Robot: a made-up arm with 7 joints.
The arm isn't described. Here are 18 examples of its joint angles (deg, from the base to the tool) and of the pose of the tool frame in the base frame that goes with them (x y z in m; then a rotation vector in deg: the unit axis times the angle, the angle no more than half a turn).
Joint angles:
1: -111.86 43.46 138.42 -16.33 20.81 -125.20 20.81
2: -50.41 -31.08 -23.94 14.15 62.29 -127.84 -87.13
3: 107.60 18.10 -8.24 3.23 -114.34 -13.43 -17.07
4: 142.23 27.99 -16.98 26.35 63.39 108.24 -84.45
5: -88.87 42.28 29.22 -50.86 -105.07 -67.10 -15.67
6: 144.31 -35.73 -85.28 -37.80 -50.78 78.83 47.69
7: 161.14 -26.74 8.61 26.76 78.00 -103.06 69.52
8: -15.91 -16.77 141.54 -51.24 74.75 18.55 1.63
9: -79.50 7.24 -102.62 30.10 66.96 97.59 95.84
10: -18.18 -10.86 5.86 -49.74 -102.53 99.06 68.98
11: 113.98 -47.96 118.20 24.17 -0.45 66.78 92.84
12: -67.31 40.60 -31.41 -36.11 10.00 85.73 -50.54
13: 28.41 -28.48 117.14 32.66 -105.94 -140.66 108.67
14: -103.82 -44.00 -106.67 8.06 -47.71 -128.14 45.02
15: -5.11 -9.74 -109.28 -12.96 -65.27 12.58 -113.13
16: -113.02 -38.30 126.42 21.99 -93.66 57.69 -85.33
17: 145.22 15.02 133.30 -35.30 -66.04 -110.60 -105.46
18: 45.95 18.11 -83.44 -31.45 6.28 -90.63 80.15
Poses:
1: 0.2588 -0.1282 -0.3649 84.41 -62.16 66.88
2: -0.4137 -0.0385 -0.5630 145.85 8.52 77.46
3: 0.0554 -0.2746 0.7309 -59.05 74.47 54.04
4: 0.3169 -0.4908 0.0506 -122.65 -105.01 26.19
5: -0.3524 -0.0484 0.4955 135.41 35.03 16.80
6: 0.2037 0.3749 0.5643 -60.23 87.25 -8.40
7: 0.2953 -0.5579 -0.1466 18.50 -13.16 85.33
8: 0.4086 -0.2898 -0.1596 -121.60 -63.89 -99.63
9: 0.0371 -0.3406 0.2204 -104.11 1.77 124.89
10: -0.6037 0.6315 0.1847 -144.92 54.60 -11.61
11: -0.6312 0.0142 0.1200 -109.11 13.26 44.64
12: 0.1113 0.1727 0.4901 23.14 126.66 -48.94
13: -0.0968 0.1003 -0.3826 -50.54 -76.25 21.27
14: 0.1076 0.0648 -0.2362 -0.99 -149.45 -2.35
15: -0.2263 -0.6445 0.2608 -26.42 5.85 64.94
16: -0.2785 -0.4912 -0.1381 6.17 -34.10 21.09
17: -0.2121 -0.4625 0.2271 -2.08 48.79 100.40
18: -0.0560 -0.6584 0.0622 85.13 46.74 60.24
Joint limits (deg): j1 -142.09..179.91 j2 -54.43..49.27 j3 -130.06..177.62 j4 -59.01..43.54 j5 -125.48..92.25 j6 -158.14..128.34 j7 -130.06..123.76
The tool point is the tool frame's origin. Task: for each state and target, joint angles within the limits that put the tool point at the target. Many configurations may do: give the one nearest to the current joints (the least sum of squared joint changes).
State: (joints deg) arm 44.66 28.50 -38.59 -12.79 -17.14 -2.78 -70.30
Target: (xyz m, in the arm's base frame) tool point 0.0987 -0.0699 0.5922
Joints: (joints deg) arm 46.06 28.16 -37.70 -19.78 -33.70 0.56 -80.91
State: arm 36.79 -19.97 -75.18 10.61 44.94 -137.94 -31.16
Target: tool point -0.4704 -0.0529 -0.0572
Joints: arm 29.45 -0.83 -71.28 -25.88 21.24 -158.14 -2.97
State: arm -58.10 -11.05 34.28 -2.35 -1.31 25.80 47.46
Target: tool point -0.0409 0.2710 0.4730
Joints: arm -74.08 -4.93 53.30 11.39 -31.05 58.17 32.25
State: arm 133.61 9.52 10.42 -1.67 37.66 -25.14 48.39
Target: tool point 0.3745 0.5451 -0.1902
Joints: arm 165.21 10.01 -14.33 39.15 31.19 -12.35 45.63
